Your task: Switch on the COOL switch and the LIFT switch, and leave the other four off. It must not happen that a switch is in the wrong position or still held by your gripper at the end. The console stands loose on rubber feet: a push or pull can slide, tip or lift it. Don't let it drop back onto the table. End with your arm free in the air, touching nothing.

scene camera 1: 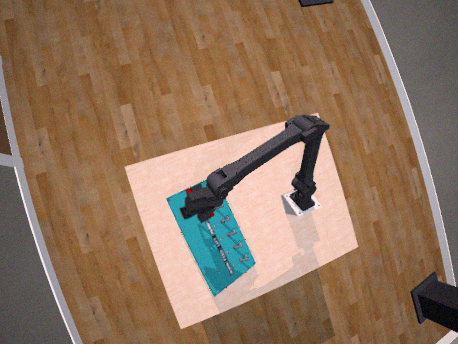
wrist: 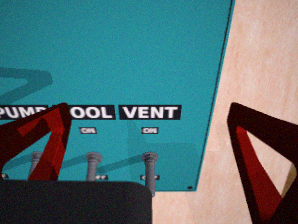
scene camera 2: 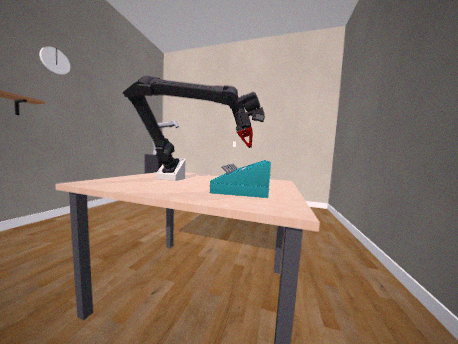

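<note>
In the wrist view I can see my gripper (wrist: 149, 111), and there's a teal wedge-shaped console (wrist: 140, 88) there too. Scene camera 1 shows me the teal wedge-shaped console (scene camera 1: 213, 246), and scene camera 2 also shows the teal wedge-shaped console (scene camera 2: 254, 181).
</note>
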